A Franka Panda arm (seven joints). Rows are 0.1 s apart.
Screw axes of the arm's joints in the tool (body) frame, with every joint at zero. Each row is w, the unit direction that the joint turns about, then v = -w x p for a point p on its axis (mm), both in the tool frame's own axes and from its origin. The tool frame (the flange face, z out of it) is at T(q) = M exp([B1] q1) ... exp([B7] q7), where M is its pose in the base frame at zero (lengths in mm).
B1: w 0 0 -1 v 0 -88 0
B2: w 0 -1 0 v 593 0 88
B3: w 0 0 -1 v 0 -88 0
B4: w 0 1 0 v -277 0 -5.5
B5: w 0 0 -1 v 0 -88 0
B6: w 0 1 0 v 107 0 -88
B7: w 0 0 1 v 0 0 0
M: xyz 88 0 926 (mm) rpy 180 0 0 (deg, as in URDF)
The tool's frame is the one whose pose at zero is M.
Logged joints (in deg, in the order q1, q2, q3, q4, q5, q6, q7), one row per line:
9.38, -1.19, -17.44, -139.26, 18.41, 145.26, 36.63
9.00, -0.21, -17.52, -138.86, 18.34, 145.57, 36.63
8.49, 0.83, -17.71, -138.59, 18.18, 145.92, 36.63
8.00, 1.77, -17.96, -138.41, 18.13, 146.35, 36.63
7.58, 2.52, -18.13, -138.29, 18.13, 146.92, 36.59
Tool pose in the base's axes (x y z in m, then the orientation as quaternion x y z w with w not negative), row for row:
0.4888, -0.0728, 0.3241, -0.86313, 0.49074, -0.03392, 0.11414
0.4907, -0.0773, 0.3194, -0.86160, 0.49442, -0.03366, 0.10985
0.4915, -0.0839, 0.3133, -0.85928, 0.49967, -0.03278, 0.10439
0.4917, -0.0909, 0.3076, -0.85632, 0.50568, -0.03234, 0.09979
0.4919, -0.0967, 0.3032, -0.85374, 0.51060, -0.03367, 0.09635
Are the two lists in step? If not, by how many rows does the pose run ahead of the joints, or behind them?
They are in step.
